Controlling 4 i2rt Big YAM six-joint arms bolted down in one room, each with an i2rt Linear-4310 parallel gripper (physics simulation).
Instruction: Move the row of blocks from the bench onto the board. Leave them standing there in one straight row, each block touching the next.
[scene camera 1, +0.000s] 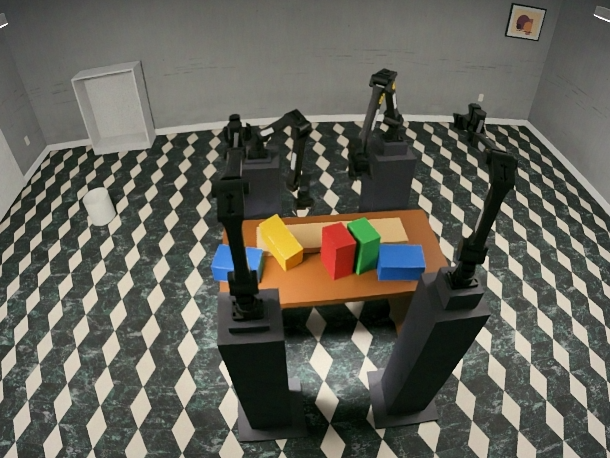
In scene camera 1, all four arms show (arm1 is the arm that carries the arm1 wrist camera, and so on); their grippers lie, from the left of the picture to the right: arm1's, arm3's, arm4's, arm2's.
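Several blocks are on the orange bench (345, 290). A blue block (223, 265) lies at the left, partly hidden by arm1. A yellow block (281, 241) is tilted, its upper end over the pale board (392, 229). Red (338, 252) and green (364, 245) blocks stand side by side before the board, turned slightly. Another blue block (401, 261) lies at the right. Arm1's gripper (235, 127) and arm2's gripper (462, 119) are raised, away from the blocks. Arm3's gripper (303, 204) and arm4's gripper (357, 172) hang behind the bench. All finger gaps are unclear.
Dark pedestals (257, 380) (440, 345) stand at the front left and front right. Two more pedestals (262, 182) (389, 182) stand behind the bench. A white cylinder (100, 207) and a pale open cabinet (145, 107) stand at the left.
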